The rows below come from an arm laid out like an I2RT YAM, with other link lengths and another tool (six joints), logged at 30 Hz.
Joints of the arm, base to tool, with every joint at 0 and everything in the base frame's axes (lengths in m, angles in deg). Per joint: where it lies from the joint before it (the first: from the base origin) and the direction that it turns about. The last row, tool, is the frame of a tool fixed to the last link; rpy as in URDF.
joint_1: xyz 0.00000 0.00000 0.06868 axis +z
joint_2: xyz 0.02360 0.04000 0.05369 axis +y
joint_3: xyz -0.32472 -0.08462 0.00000 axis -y
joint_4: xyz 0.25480 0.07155 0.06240 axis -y
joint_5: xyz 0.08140 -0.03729 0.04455 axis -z
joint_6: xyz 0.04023 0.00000 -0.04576 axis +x
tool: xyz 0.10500 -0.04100 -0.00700 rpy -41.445 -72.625 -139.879
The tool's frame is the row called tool.
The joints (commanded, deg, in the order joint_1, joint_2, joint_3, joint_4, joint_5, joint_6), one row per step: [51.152 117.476 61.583 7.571 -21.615 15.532]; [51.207 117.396 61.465 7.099 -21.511 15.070]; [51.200 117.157 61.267 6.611 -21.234 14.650]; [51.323 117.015 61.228 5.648 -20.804 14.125]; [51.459 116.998 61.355 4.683 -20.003 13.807]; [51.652 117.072 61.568 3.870 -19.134 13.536]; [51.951 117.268 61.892 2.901 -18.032 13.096]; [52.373 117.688 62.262 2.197 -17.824 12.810]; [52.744 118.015 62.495 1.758 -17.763 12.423]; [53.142 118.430 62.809 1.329 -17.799 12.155]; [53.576 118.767 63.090 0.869 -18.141 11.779]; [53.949 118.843 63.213 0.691 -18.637 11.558]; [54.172 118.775 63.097 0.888 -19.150 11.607]
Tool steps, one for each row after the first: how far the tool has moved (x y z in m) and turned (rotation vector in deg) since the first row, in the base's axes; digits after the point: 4 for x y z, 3 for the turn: [-0.0013 -0.0014 -0.0010 -0.492 -0.069 0.308]; [-0.0019 -0.0037 -0.0012 -1.013 -0.247 0.415]; [-0.0036 -0.0061 -0.0025 -1.941 -0.328 0.635]; [-0.0041 -0.0083 -0.0039 -3.001 -0.508 0.492]; [-0.0043 -0.0096 -0.0052 -3.981 -0.793 0.337]; [-0.0047 -0.0107 -0.0072 -5.229 -1.239 0.281]; [-0.0073 -0.0092 -0.0100 -5.952 -1.113 0.808]; [-0.0098 -0.0076 -0.0122 -6.438 -1.103 1.446]; [-0.0125 -0.0054 -0.0147 -6.860 -0.960 2.085]; [-0.0161 -0.0027 -0.0168 -7.125 -0.714 3.027]; [-0.0197 0.0000 -0.0169 -6.994 -0.503 3.872]; [-0.0223 0.0019 -0.0166 -6.613 -0.263 4.367]
